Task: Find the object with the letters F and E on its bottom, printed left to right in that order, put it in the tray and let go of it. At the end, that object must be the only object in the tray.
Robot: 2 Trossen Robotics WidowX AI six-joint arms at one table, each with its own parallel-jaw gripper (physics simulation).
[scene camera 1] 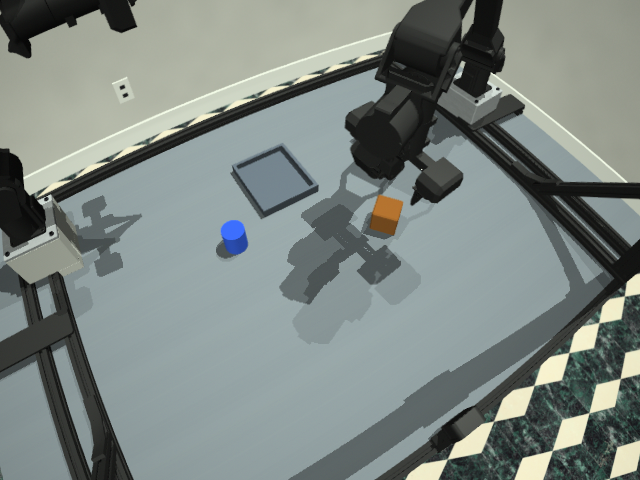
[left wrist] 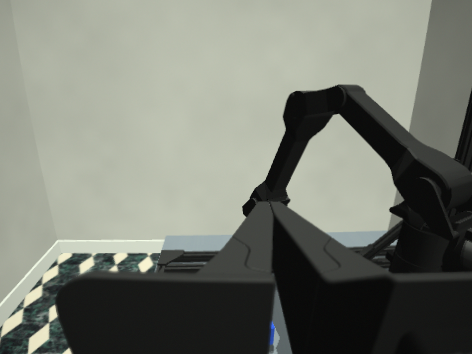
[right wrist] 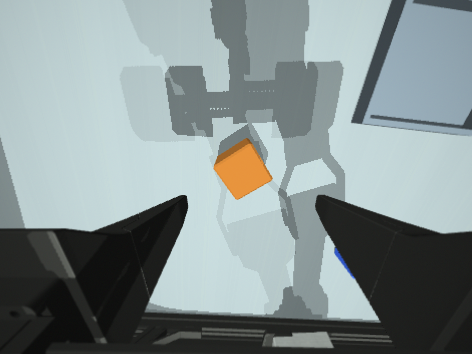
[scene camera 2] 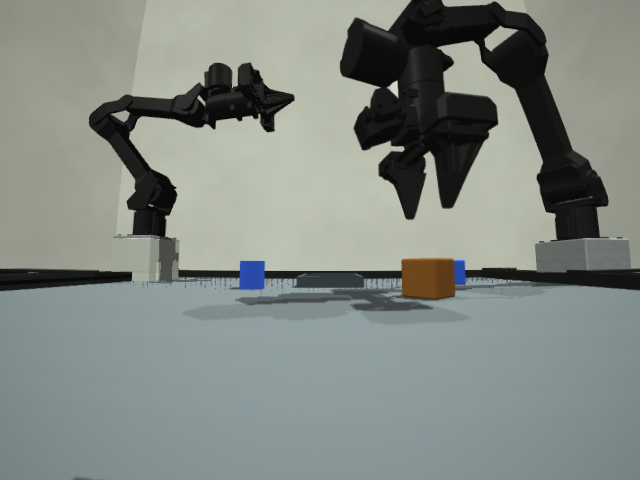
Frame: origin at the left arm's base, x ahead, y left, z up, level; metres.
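Seen in the pictures: left gripper, fingertip midpoint: point(left wrist: 267, 212) point(scene camera 2: 294, 97); right gripper, fingertip midpoint: point(scene camera 1: 392, 185) point(right wrist: 251, 201) point(scene camera 2: 426, 214); left arm's base, origin of the base link: point(scene camera 1: 27, 226) point(scene camera 2: 148, 237); right arm's base, origin of the base link: point(scene camera 1: 472, 85) point(scene camera 2: 578, 241).
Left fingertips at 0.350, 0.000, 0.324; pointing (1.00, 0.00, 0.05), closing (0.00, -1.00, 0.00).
Offsets run from my left fingertips to a thing's top centre, as dx, dy, dz.
An orange cube {+0.211, -0.224, -0.379} point(scene camera 1: 386, 214) point(scene camera 2: 428, 278) point(right wrist: 243, 171) sits on the table. A blue cylinder {-0.034, -0.141, -0.380} point(scene camera 1: 234, 237) point(scene camera 2: 252, 274) stands upright left of the tray {+0.084, -0.044, -0.406} point(scene camera 1: 291, 202) point(scene camera 2: 330, 280) point(right wrist: 425, 70), whose visible inside is empty. A blue block {+0.308, -0.036, -0.379} point(scene camera 2: 459, 272) point(right wrist: 343, 262) is partly hidden behind the orange cube in scene camera 2 and behind a finger in the right wrist view. My right gripper point(scene camera 2: 429, 212) point(right wrist: 251, 201) is open and empty, pointing down above the table near the orange cube. My left gripper point(scene camera 2: 293, 97) point(left wrist: 267, 212) is shut and empty, raised high. Bottoms and letters are hidden.
The right arm's base point(scene camera 1: 473, 103) point(scene camera 2: 582, 254) and the left arm's base point(scene camera 1: 43, 248) point(scene camera 2: 146, 256) stand at the table's sides. Black rails edge the table. The right arm covers part of the table in scene camera 1, and its shadow falls beside the orange cube.
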